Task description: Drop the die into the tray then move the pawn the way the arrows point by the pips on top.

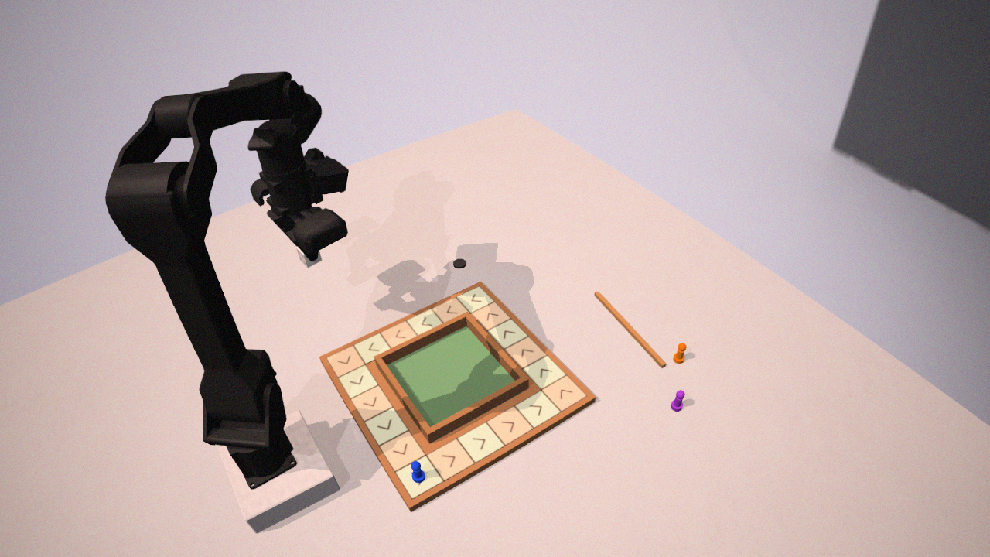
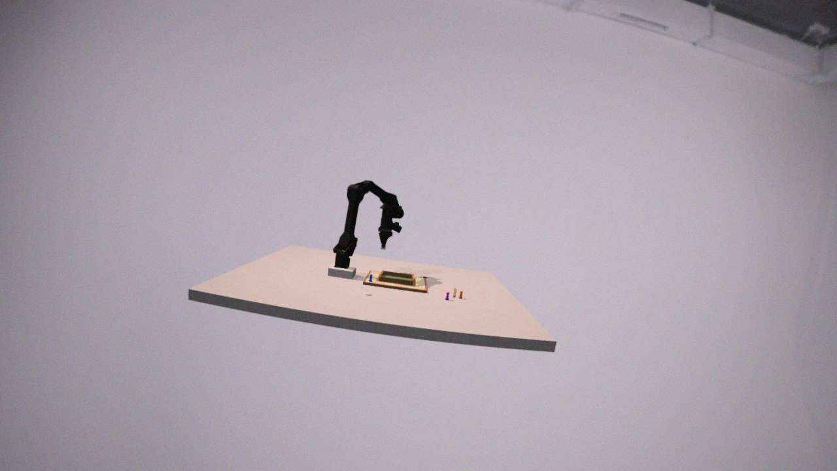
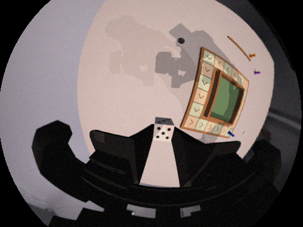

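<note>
Right now the blue pawn is 34 cm to the right of my gripper tip, 10 cm below it and 4 cm behind it. The rest, counted from my gripper tip: white die: right at my gripper tip; thin wooden stick: 35 cm ahead, 32 cm to the right, 12 cm below; small black disc: 24 cm ahead, 13 cm below, 3 cm to the right.
</note>
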